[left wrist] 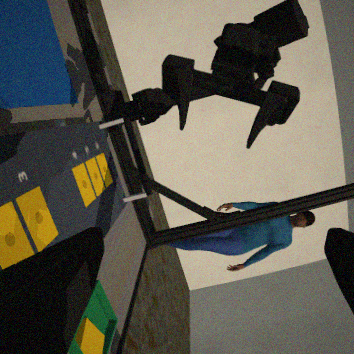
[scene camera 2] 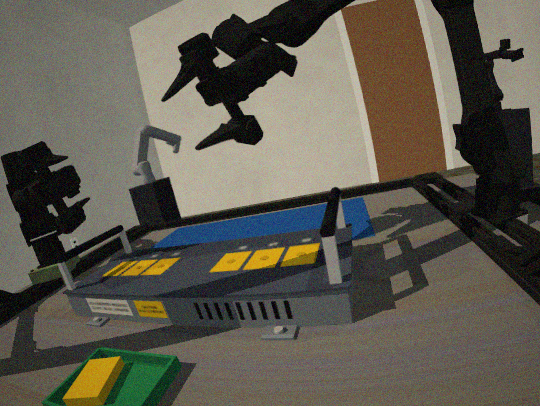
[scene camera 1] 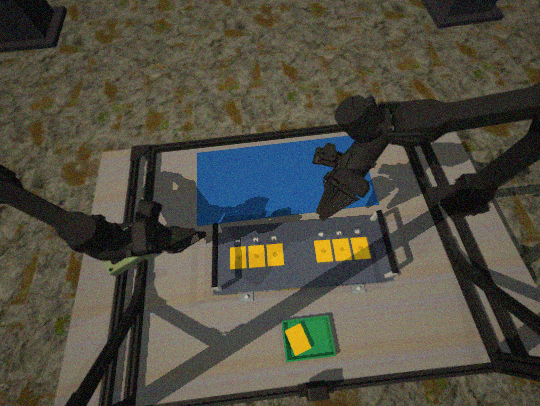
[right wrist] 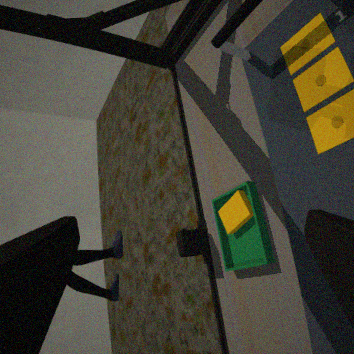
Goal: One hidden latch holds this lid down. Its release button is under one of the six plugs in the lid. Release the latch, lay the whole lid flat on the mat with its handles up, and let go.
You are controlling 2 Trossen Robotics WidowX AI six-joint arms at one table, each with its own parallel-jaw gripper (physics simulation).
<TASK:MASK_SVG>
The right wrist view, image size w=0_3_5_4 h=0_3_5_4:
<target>my right gripper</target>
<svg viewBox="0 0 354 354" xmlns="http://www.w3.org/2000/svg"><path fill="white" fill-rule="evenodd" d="M75 216L62 216L0 244L0 354L39 353L68 281L79 244L79 231ZM309 209L304 224L305 238L322 274L354 328L354 220L321 209Z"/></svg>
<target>yellow plug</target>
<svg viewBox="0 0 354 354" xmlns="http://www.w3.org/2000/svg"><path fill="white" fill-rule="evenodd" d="M243 190L237 190L218 210L227 234L234 233L253 216L251 204Z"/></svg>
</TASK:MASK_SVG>
